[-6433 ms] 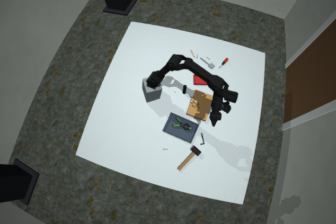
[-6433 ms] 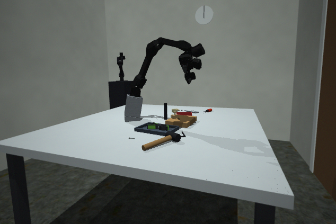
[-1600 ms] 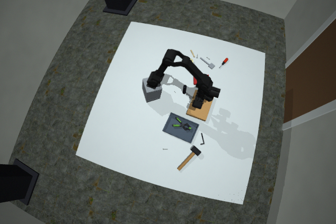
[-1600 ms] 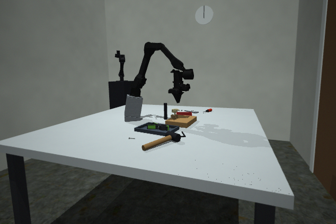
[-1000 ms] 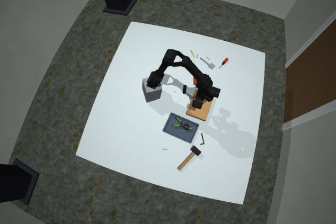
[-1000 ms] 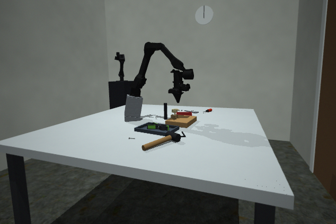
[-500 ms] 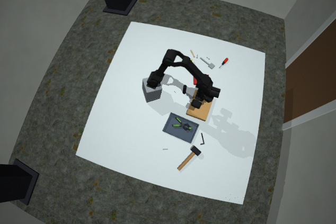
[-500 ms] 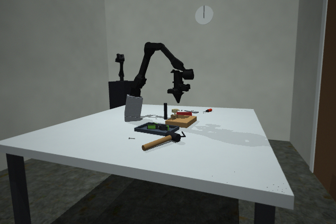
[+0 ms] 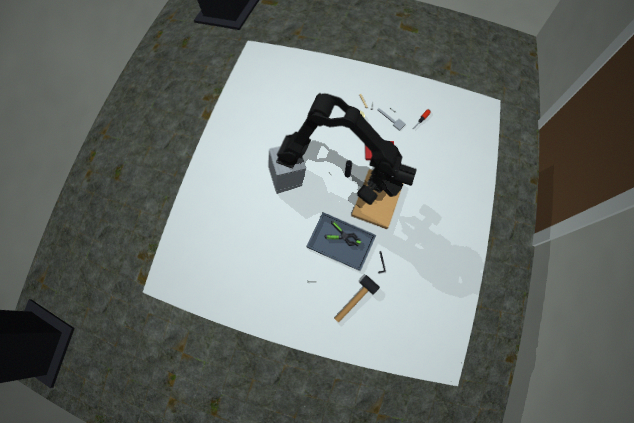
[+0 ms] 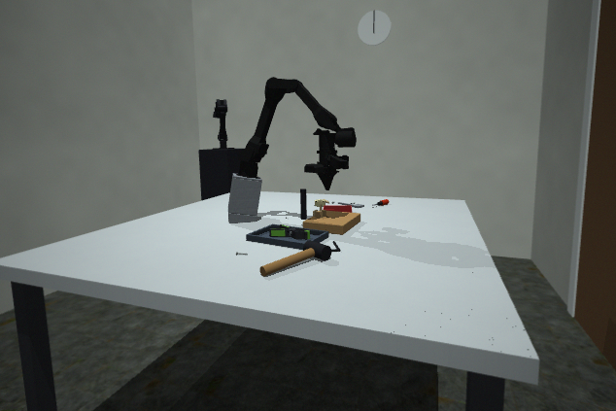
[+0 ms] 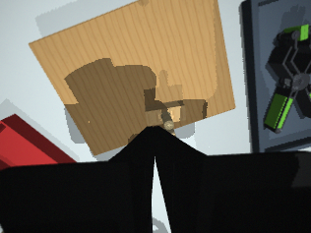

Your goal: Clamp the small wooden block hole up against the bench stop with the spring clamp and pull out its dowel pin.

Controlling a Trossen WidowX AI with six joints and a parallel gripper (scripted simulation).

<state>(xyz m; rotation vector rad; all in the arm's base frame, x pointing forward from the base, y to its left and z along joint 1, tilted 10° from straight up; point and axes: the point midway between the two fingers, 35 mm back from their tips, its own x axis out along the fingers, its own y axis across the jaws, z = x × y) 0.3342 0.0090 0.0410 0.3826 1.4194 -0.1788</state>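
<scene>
Now: hand 110 mm above the dowel pin, 20 mm past it and 10 mm to the left of it. From my hand the other things lie so: wooden board: 150 mm below, 20 mm ahead; then small wooden block: 120 mm below, 20 mm behind, 10 mm to the right; then red tray: 200 mm to the left, 160 mm below, 30 mm behind.
</scene>
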